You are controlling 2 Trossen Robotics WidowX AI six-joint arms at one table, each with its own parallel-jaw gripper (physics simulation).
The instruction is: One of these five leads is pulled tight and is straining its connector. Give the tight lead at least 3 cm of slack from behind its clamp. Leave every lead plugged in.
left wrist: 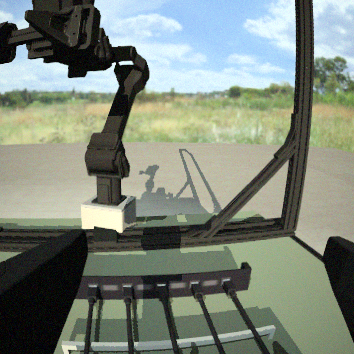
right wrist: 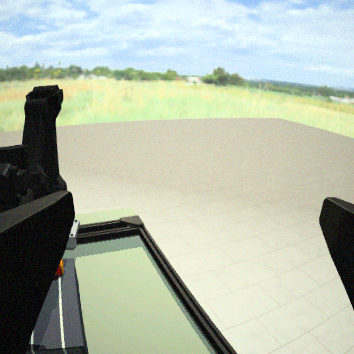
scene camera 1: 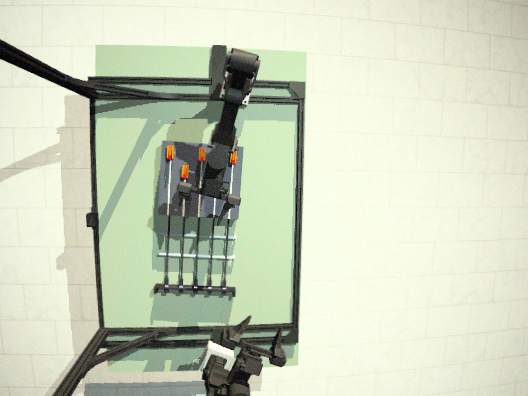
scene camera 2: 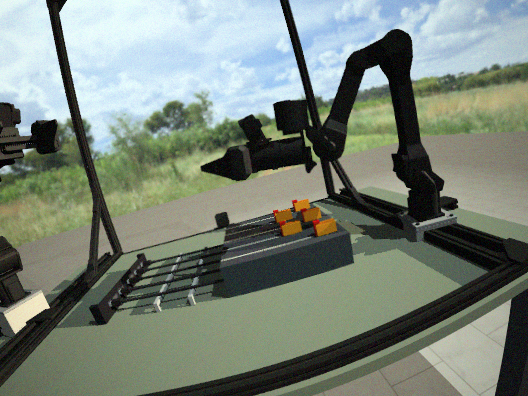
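Where they show: left gripper, fingertip midpoint: [left wrist: 211, 248] [scene camera 1: 202, 222] [scene camera 2: 207, 166]; right gripper, fingertip midpoint: [right wrist: 201, 208] [scene camera 1: 266, 321] [scene camera 2: 31, 122]; left arm's base, link origin: [scene camera 1: 237, 87] [scene camera 2: 425, 214]; right arm's base, link origin: [left wrist: 108, 199] [scene camera 1: 216, 363] [scene camera 2: 14, 299].
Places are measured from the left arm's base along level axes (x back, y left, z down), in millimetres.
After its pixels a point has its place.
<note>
Five dark leads [scene camera 1: 168, 247] @(x -607, y -98, z 8 mm) [left wrist: 129, 320] @(x -644, y 65, z 8 mm) run from the connector bar [scene camera 1: 231, 290] @(x -708, y 159, z -6 mm) [scene camera 2: 101, 311] @(x -707, y 171, z 5 mm) [left wrist: 244, 276] @(x -758, y -107, z 6 mm) over two pale rails to a dark block [scene camera 1: 177, 186] [scene camera 2: 290, 271] [right wrist: 73, 305]. Orange clamps [scene camera 1: 170, 152] @(x -275, y -159, z -55 mm) [scene camera 2: 326, 227] @(x -235, y 56, z -46 mm) sit on the block, two nearer the bar than the others. The lead ends at the bar look plugged in. I cannot tell which lead is tight. My left gripper [scene camera 1: 206, 205] [scene camera 2: 202, 169] @(x -447, y -1, z -212 mm) [left wrist: 211, 248] @(x -447, y -1, z -212 mm) is open and empty, above the block, hiding some clamps in scene camera 1. My right gripper [scene camera 1: 264, 324] @(x -644, y 228, z -362 mm) [right wrist: 201, 208] @(x -644, y 228, z -362 mm) is open and empty, away from the leads.
The pale rails [scene camera 1: 190, 256] @(x -622, y -15, z 13 mm) [left wrist: 235, 336] @(x -625, y -72, z 15 mm) cross under the leads between block and bar. A dark frame [scene camera 1: 300, 200] [scene camera 2: 330, 364] edges the green table [scene camera 1: 265, 225] @(x -451, y 226, z 35 mm) [scene camera 2: 400, 295] @(x -151, y 207, z 35 mm), with uprights [scene camera 2: 75, 110] @(x -973, y -256, z -533 mm) [left wrist: 302, 100] @(x -979, y -262, z -292 mm) at its corners. The right arm's pale base [left wrist: 107, 215] @(x -937, y 158, z -20 mm) stands beyond the bar.
</note>
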